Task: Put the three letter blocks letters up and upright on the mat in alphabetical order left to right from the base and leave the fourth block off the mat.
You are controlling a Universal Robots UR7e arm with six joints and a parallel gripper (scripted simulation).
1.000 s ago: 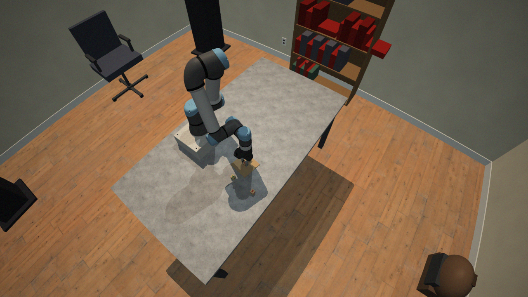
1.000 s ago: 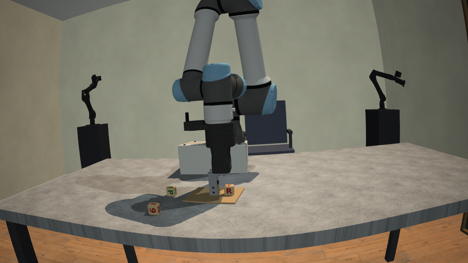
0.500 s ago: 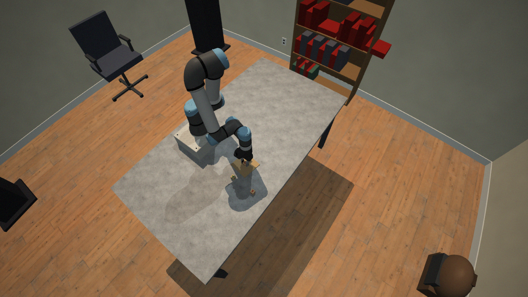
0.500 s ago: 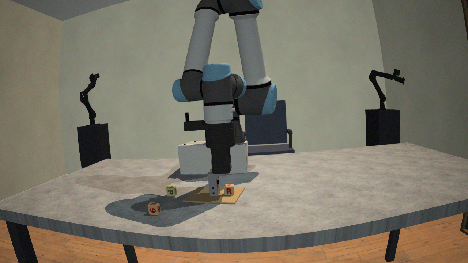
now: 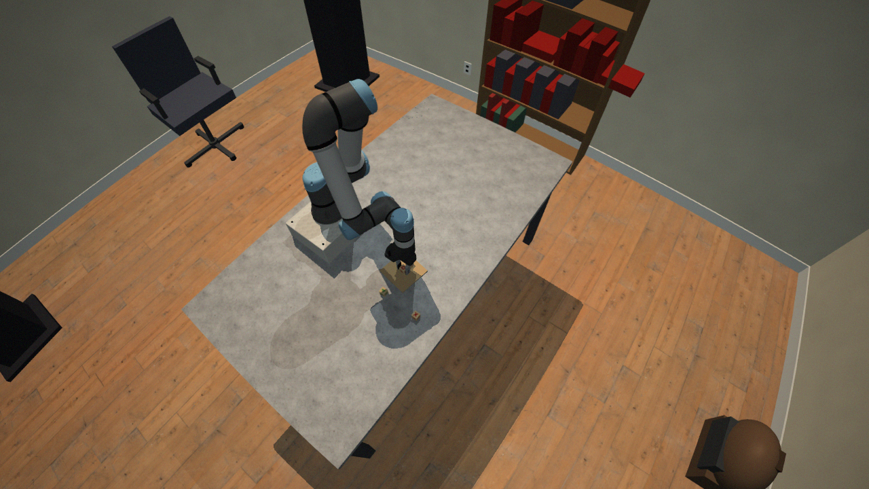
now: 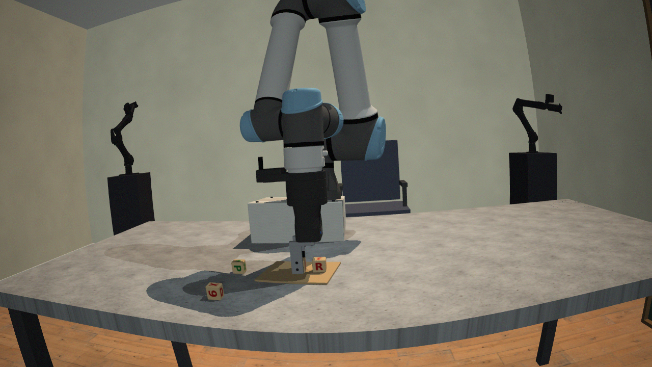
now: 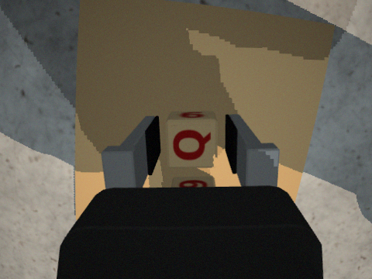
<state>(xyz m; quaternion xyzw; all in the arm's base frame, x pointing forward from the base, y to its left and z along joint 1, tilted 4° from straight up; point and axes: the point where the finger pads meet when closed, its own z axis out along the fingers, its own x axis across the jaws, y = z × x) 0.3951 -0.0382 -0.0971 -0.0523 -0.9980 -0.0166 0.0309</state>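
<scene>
Right now the Q block is 1 cm below my hand. Also, from my hand: X block 15 cm ahead, 15 cm to the right, 1 cm below; tan mat 2 cm below.
</scene>
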